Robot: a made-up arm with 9 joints.
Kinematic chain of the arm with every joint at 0, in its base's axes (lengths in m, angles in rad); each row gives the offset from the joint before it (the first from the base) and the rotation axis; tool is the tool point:
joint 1: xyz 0 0 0.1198 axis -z
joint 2: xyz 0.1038 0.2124 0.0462 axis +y
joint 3: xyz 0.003 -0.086 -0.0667 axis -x
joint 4: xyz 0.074 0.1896 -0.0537 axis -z
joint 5: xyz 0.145 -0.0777 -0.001 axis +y
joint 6: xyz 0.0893 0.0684 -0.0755 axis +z
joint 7: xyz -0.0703 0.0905 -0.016 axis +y
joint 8: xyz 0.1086 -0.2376 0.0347 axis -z
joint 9: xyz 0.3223 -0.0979 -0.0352 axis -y
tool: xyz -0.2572 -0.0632 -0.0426
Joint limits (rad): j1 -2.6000..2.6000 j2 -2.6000..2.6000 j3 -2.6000..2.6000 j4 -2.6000..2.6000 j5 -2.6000..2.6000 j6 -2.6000..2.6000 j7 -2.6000..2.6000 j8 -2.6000..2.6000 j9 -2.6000..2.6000
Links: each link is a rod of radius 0.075 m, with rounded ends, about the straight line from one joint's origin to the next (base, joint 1, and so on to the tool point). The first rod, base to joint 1, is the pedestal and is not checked.
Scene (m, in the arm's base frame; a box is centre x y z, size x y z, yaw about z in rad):
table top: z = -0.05
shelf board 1: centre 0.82 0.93 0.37 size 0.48 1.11 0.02 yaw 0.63
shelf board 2: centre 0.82 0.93 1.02 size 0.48 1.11 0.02 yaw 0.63
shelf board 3: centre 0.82 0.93 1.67 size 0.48 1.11 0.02 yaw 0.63
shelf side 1: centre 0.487 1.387 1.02 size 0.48 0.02 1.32 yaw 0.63
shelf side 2: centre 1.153 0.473 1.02 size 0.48 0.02 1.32 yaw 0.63
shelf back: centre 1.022 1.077 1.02 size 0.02 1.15 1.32 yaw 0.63
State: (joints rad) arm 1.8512 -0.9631 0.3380 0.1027 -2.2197 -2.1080 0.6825 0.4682 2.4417
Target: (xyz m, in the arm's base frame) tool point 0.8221 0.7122 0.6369
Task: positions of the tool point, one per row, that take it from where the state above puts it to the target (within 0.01 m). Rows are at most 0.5 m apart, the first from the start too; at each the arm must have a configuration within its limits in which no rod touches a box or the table.
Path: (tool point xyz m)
1: 0.3593 -0.6870 0.9562
2: 0.6452 -0.3006 1.0036
3: 0.7529 0.1744 0.8917
4: 0.8198 0.3319 0.8374
5: 0.8483 0.5155 0.7520
6: 0.8221 0.7122 0.6370

